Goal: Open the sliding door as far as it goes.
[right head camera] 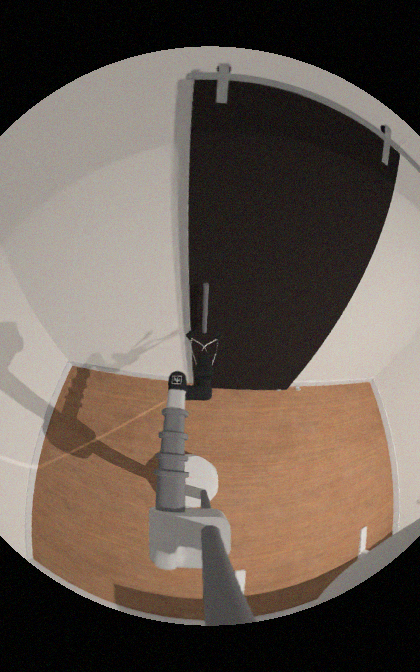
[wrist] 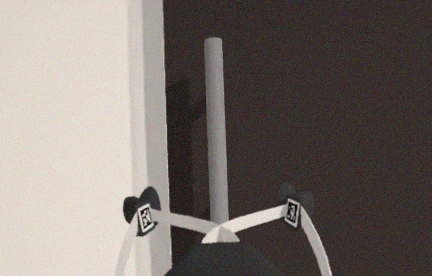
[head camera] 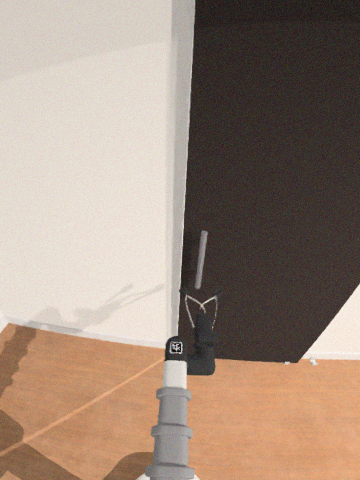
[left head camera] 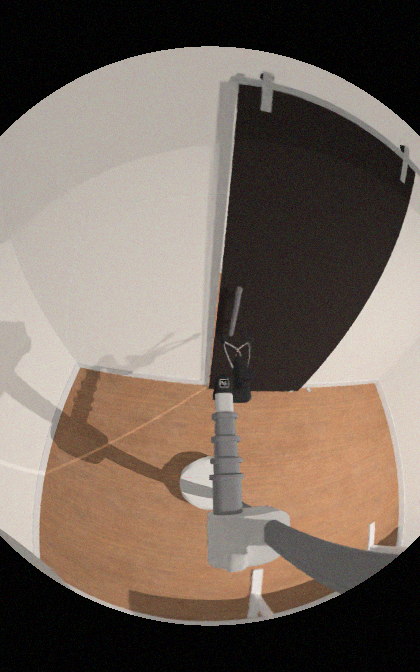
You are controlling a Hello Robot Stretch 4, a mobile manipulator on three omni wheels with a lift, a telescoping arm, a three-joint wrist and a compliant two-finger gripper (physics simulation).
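Frame: origin at the robot's base, x ahead, y left, z up, level; millimetres.
Where they show: gripper, fingertip midpoint: [right head camera: 204, 331] [wrist: 218, 200] [head camera: 200, 287] [left head camera: 235, 334]; robot's base, link origin: [right head camera: 189, 479] [left head camera: 208, 481].
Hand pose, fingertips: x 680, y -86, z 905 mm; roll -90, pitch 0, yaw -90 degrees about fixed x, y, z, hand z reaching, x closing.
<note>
Each offset is from my fingertips to the top centre of the thing. "spot": to the spot under its first point.
The dark sliding door [head camera: 270, 175] [left head camera: 310, 225] [right head camera: 280, 225] [wrist: 325, 100] hangs with its left edge beside the pale jamb. A thin wood-coloured strip shows along that edge in the left head camera view. The upright grey bar handle {spot: dx +92, dy -1, dz +66 mm} [head camera: 201, 260] [left head camera: 236, 311] [right head camera: 205, 307] [wrist: 216, 125] is near the door's left edge. My gripper [head camera: 201, 292] [left head camera: 237, 343] [right head camera: 203, 336] [wrist: 218, 200] is open, its fingers spread to the left and right of the handle's lower end in the wrist view. Nothing is gripped. The left fingertip overlaps the jamb in that view; its distance from it is unclear.
The pale jamb [head camera: 175, 200] [left head camera: 216, 200] [right head camera: 182, 200] [wrist: 150, 100] and white wall [head camera: 85, 175] [wrist: 60, 125] stand left of the door. A rail with hangers {spot: dx +155, dy -22, dz +1064 mm} [left head camera: 267, 95] [right head camera: 223, 85] runs above it. Small pale floor pieces {spot: dx +126, dy -979, dz -930 mm} [head camera: 313, 361] lie near its lower right corner.
</note>
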